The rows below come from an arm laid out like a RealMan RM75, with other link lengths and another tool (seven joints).
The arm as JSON. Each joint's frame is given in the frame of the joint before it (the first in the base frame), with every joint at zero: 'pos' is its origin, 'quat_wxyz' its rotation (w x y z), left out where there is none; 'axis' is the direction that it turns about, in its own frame. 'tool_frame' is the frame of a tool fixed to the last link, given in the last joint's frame.
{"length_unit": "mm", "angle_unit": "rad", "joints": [
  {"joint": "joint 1", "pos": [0.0, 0.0, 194.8], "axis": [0.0, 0.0, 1.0]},
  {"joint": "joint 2", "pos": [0.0, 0.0, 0.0], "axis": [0.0, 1.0, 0.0]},
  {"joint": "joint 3", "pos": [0.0, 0.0, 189.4], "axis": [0.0, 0.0, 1.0]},
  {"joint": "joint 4", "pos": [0.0, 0.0, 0.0], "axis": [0.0, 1.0, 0.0]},
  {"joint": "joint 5", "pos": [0.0, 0.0, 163.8], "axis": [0.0, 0.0, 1.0]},
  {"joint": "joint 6", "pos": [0.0, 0.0, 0.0], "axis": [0.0, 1.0, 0.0]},
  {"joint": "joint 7", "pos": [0.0, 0.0, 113.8], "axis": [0.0, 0.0, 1.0]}
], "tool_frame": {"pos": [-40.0, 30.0, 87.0], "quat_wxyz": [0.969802, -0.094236, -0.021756, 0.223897]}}
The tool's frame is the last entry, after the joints.
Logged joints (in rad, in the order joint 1, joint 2, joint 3, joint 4, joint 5, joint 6, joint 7), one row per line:
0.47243, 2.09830, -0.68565, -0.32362, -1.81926, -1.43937, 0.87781
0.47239, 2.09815, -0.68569, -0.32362, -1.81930, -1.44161, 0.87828
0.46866, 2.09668, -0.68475, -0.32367, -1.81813, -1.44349, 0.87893
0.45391, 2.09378, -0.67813, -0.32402, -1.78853, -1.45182, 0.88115
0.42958, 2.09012, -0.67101, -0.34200, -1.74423, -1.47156, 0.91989
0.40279, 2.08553, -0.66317, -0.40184, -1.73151, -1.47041, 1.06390
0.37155, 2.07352, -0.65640, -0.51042, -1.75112, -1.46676, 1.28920
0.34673, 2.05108, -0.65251, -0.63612, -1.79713, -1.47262, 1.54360
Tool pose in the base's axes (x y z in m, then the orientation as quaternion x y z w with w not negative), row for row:
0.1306, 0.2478, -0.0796, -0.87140, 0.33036, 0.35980, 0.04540
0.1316, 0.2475, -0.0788, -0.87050, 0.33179, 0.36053, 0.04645
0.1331, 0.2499, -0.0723, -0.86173, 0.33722, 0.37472, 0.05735
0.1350, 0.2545, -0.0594, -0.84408, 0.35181, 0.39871, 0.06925
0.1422, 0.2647, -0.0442, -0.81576, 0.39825, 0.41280, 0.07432
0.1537, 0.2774, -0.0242, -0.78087, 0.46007, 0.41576, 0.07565
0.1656, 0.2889, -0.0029, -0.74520, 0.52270, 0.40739, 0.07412
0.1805, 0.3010, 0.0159, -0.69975, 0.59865, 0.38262, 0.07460
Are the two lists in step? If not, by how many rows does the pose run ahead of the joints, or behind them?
The pose runs 1 row ahead of the joints: the pose in row i belongs to the joints in row i + 1.
